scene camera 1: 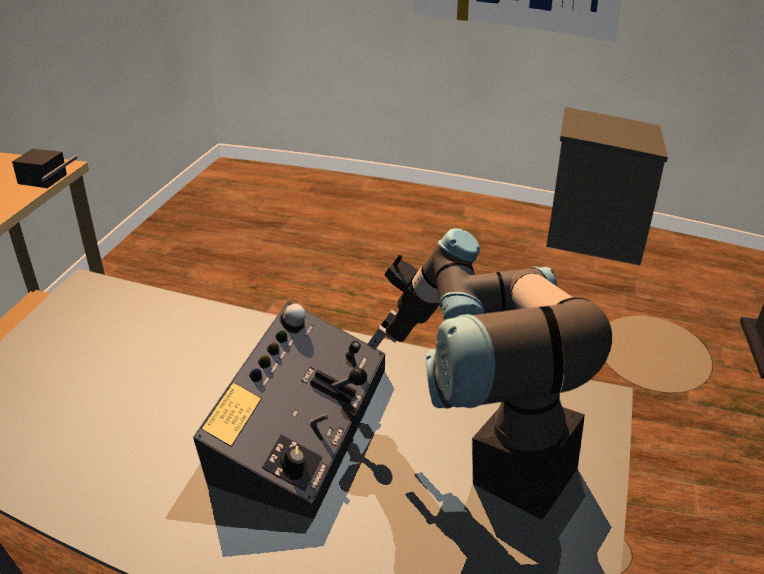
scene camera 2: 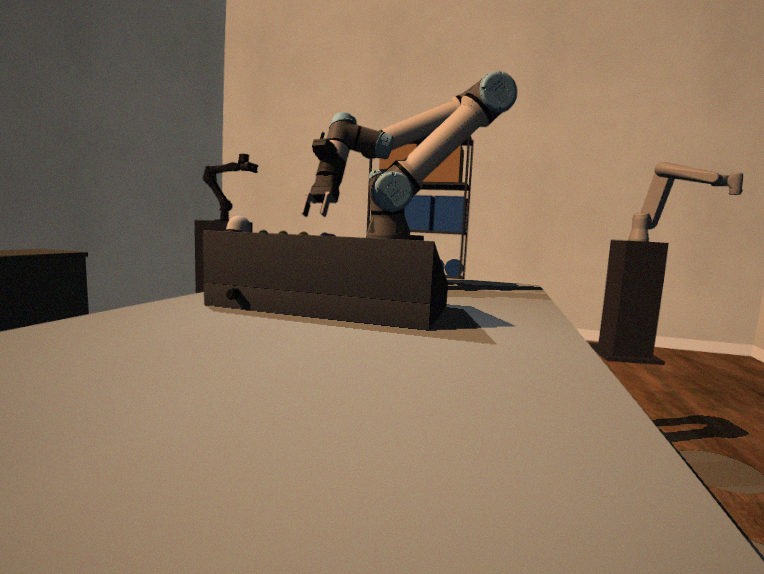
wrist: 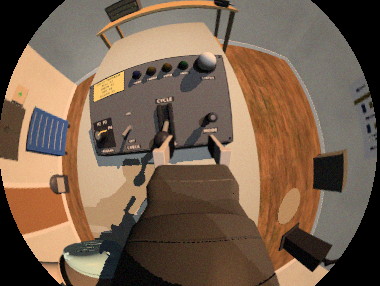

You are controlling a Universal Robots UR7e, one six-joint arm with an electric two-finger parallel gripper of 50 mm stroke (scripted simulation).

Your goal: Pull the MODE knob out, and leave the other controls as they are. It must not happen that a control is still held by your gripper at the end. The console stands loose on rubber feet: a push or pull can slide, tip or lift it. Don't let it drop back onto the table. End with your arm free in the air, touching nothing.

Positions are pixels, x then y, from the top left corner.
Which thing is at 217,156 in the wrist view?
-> My gripper.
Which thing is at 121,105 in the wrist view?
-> A dark console.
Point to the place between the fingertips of my gripper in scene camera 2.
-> At 313,215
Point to a dark console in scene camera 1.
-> At 253,443
